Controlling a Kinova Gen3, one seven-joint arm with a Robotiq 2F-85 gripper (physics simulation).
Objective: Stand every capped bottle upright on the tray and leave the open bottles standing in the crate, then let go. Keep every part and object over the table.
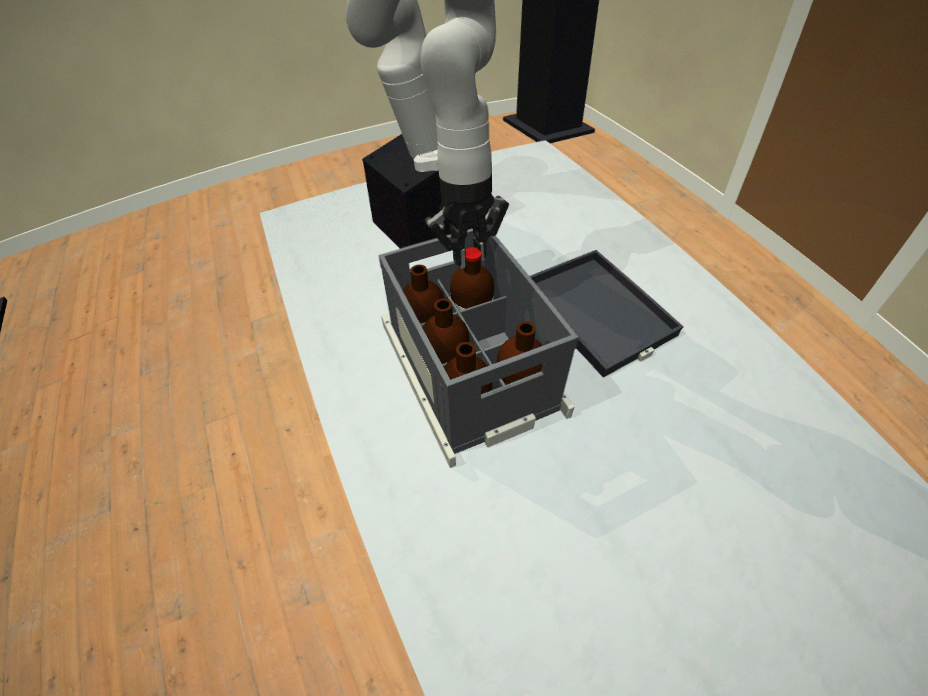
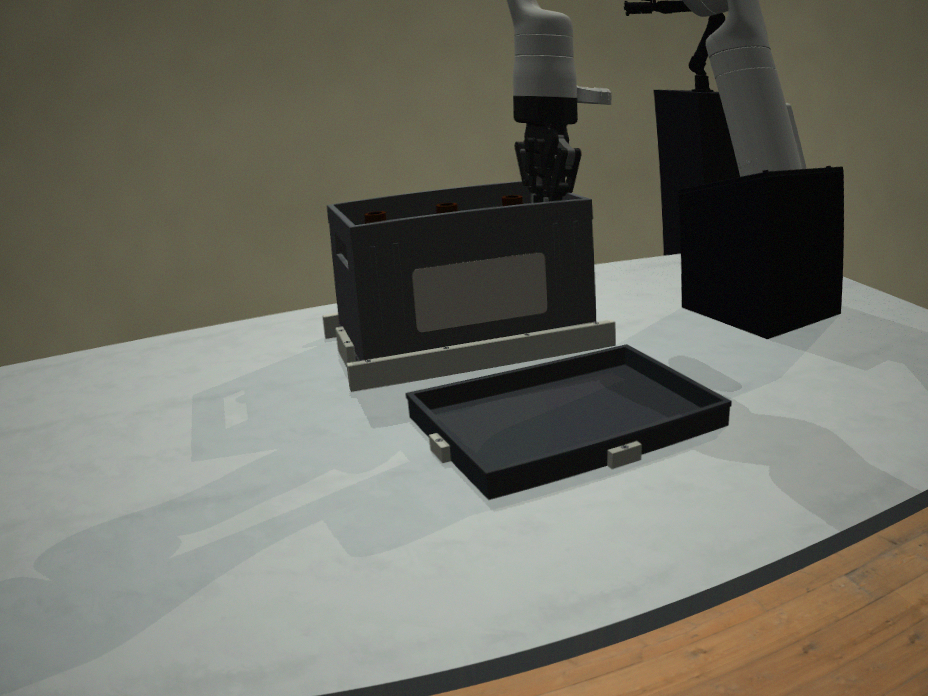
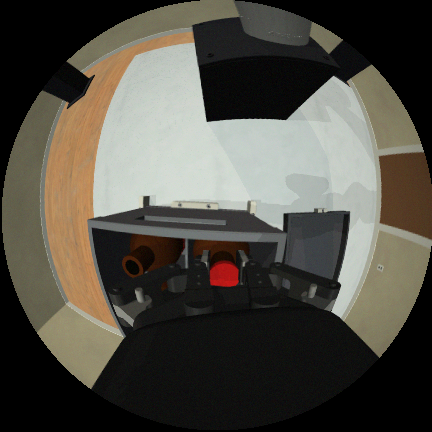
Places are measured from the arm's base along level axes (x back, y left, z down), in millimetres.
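Pixels of known places: gripper, fingertip midpoint: [image 1: 470, 262] [image 3: 222, 258]; arm's base, origin of the base link: [image 1: 431, 146] [image 2: 771, 174] [image 3: 275, 31].
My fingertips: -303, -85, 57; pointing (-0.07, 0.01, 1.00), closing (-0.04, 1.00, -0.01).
Observation:
For each thing: its top centre in the pictures, then the offset to it from my fingertips, as dx, dy, dz. "spot": a spot on its surface instead.
- brown bottle with a red cap, middle of its top: [image 3: 223, 276] [image 1: 472, 253] -7, -1, -25
- grey crate, middle of its top: [image 2: 452, 199] [image 3: 178, 338] [image 1: 470, 291] -94, -55, -37
- dark tray, surface spot: [image 2: 562, 412] spot: -99, +207, +133
A brown bottle with a red cap [image 1: 472, 286] [image 3: 224, 274] stands upright in the crate's back compartment on the tray side. My gripper [image 1: 472, 252] [image 2: 547, 197] [image 3: 222, 258] points down into the crate, shut on this bottle's neck just below the cap. The grey crate [image 1: 550, 382] [image 2: 374, 299] [image 3: 252, 225] also holds open bottles: one at the back left [image 1: 422, 295] [image 3: 150, 250], one at the middle left [image 1: 446, 337], one at the front left [image 1: 464, 365] and one at the front right [image 1: 518, 352]. The dark tray [image 1: 614, 307] [image 2: 562, 412] [image 3: 317, 245] lies beside the crate without bottles.
Pale strips [image 1: 412, 382] [image 2: 487, 352] line the crate's base. Small pale blocks [image 1: 645, 353] [image 2: 624, 454] touch the tray's outside. The crate walls and inner dividers surround the capped bottle. A black robot pedestal [image 1: 401, 194] [image 2: 757, 247] [image 3: 255, 90] stands behind the crate.

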